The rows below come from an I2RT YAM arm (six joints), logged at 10 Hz.
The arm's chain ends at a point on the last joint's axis. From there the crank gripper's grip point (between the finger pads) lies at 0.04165 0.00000 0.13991 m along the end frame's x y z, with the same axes.
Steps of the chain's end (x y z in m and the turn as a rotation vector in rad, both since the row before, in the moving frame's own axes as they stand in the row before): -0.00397 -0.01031 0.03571 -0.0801 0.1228 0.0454; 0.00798 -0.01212 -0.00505 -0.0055 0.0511 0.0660; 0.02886 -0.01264 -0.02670 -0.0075 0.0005 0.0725; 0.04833 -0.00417 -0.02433 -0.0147 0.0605 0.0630; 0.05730 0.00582 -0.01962 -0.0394 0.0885 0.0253
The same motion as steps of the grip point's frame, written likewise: 0.01253 0.00292 0.02904 -0.0801 0.1228 0.0454; 0.01495 -0.00838 -0.00737 -0.0055 0.0511 0.0660; 0.02878 -0.00857 -0.02674 -0.0075 0.0005 0.0725; 0.05656 0.00075 -0.02714 -0.0147 0.0605 0.0630; 0.06942 0.01246 -0.02398 -0.0394 0.0885 0.0253
